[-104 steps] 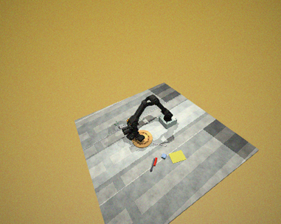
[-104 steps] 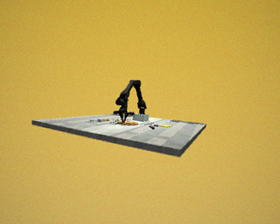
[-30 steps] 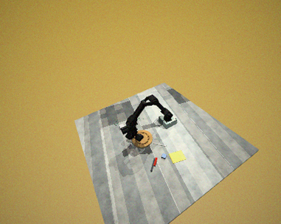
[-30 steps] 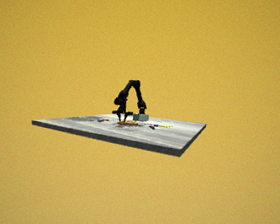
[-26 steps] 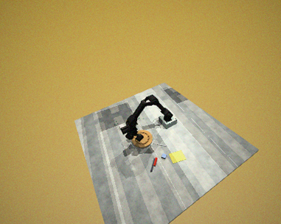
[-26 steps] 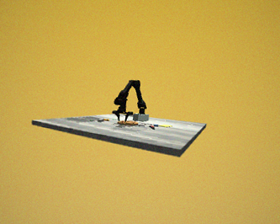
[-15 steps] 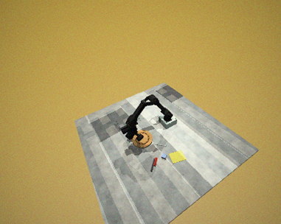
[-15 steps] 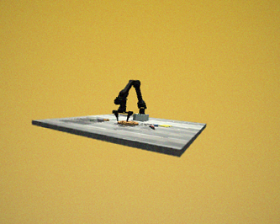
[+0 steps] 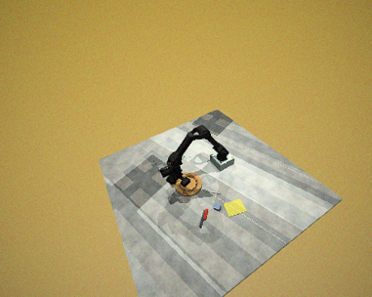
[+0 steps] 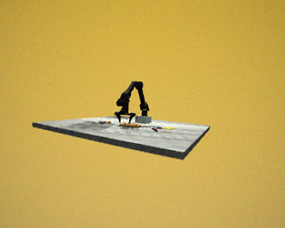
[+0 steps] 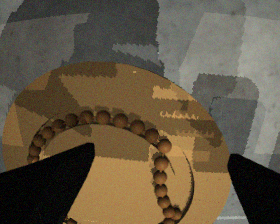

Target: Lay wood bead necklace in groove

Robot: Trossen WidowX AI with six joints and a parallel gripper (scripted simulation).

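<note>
My gripper tip is now 60 mm past the round bead board, 20 mm to the right of it and 10 mm above it. Also, from my gripper tip: thin grey stick (180 mm behind, 150 mm to the left, 20 mm below); red-handled tool (290 mm to the left, 60 mm behind, 20 mm below); grey piece (210 mm to the right, 80 mm ahead, 10 mm below).
</note>
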